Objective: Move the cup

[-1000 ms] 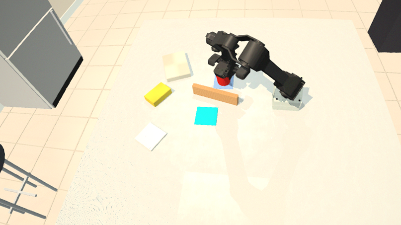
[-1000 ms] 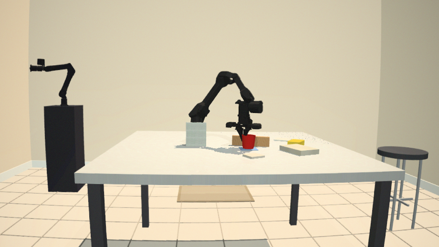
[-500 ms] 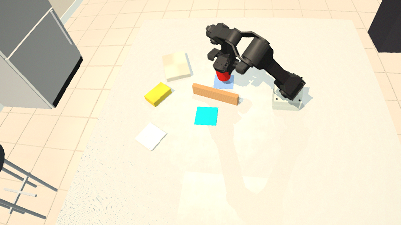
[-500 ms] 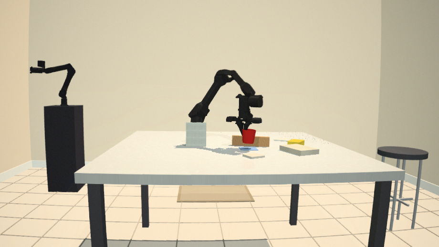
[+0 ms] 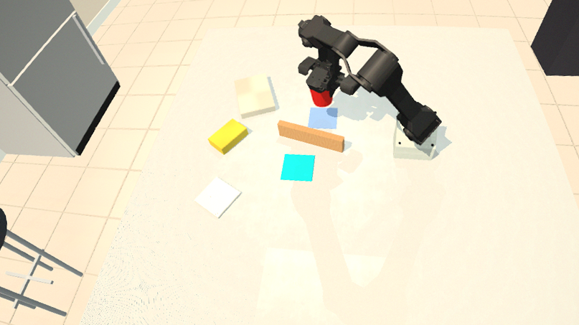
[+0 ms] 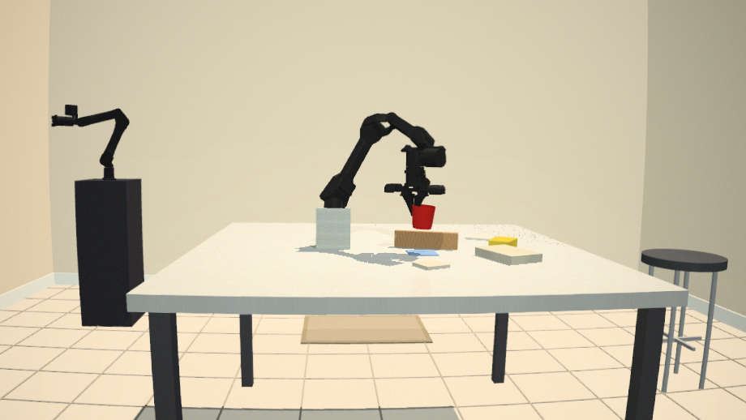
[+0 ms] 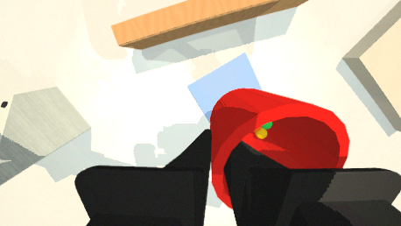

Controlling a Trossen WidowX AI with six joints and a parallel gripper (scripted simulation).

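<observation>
The cyan pad is 100 mm ahead of my gripper tip, 180 mm to the left of it and 120 mm below it. Round my gripper tip: red cup: 20 mm ahead, 20 mm to the right; yellow block: 330 mm ahead, 70 mm to the left, 100 mm below; wooden bar: 60 mm ahead, 80 mm to the left, 100 mm below.
</observation>
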